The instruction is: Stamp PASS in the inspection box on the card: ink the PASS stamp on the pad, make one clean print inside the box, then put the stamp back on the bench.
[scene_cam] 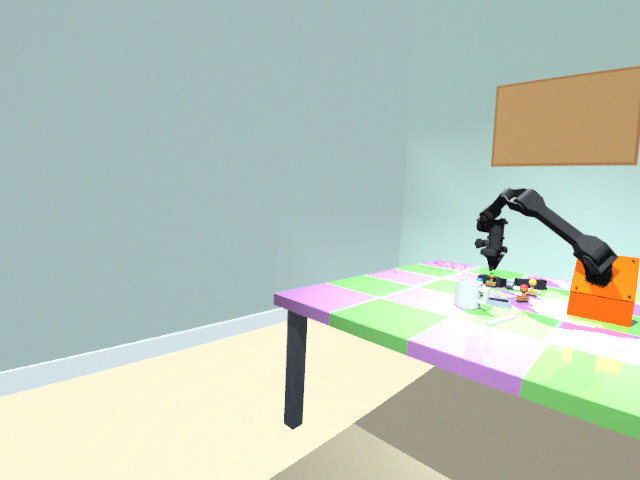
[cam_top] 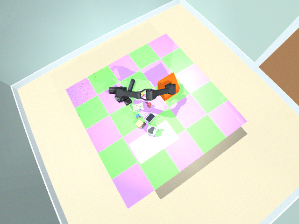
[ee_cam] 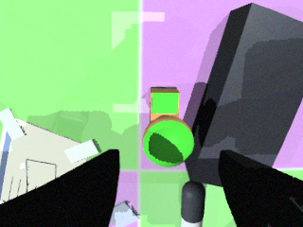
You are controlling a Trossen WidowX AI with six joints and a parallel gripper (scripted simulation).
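The dark slab is 20 mm ahead of my gripper tip, 50 mm to the right of it and 50 mm below it. The rest, counted from my gripper tip: long black bar 120 mm behind, 140 mm to the right, 60 mm below; then white card 70 mm behind, 100 mm to the left, 70 mm below; then blue-labelled stamp 30 mm behind, 190 mm to the left, 50 mm below.
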